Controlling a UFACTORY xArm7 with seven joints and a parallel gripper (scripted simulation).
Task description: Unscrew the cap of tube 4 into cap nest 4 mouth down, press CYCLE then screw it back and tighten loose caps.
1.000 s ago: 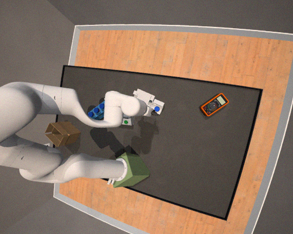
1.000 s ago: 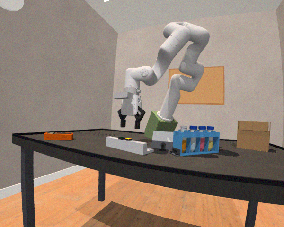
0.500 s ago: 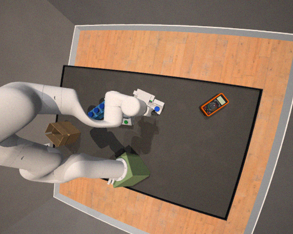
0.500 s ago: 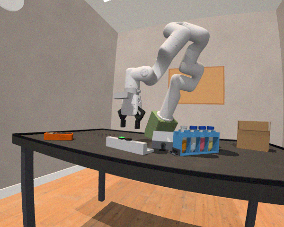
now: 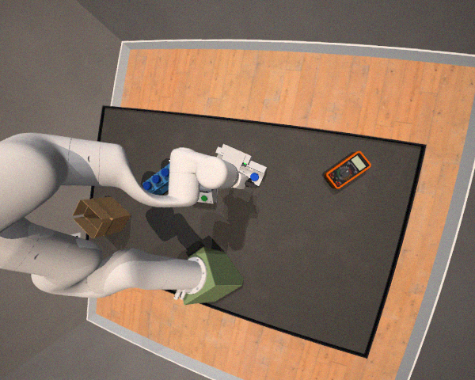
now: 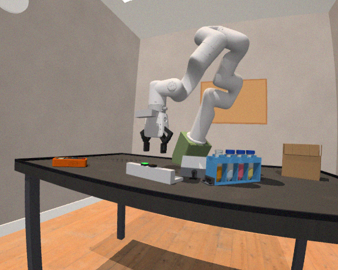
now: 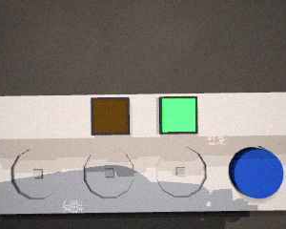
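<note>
Right now my hand is 9 cm above the blue cap, 5 cm to the left of it and 2 cm short of it. From my hand the other things lie so: blue cycle key 16 cm to the left, 14 cm behind, 4 cm below; then key housing 14 cm to the left, 11 cm behind, 5 cm below; then green ready key 13 cm behind, 12 cm to the left, 4 cm below.
</note>
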